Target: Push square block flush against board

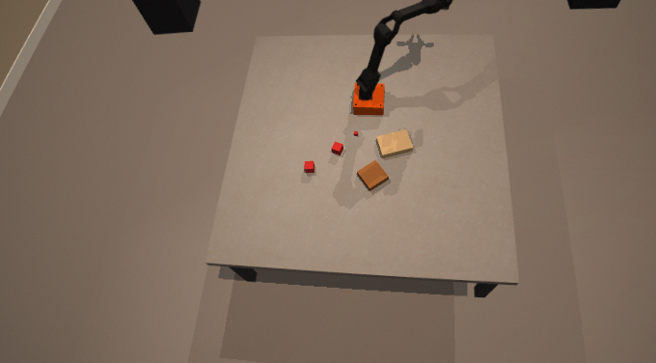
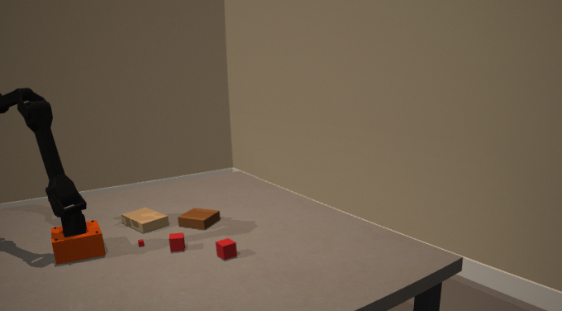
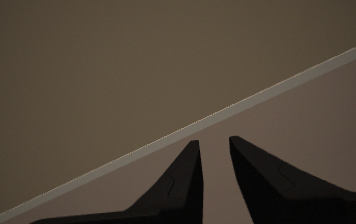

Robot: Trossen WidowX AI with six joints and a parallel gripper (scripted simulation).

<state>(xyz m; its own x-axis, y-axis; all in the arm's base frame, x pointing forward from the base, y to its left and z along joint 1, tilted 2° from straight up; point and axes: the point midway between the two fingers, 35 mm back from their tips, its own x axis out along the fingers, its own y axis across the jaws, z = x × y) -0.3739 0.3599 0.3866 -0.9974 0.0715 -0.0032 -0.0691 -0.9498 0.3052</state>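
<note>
Right now the board is 660 mm ahead of my gripper tip, 240 mm to the right of it and 420 mm below it. From my gripper tip the other things lie so: square block: 820 mm ahead, 340 mm to the right, 420 mm below; then red cube: 600 mm ahead, 420 mm to the right, 430 mm below.
</note>
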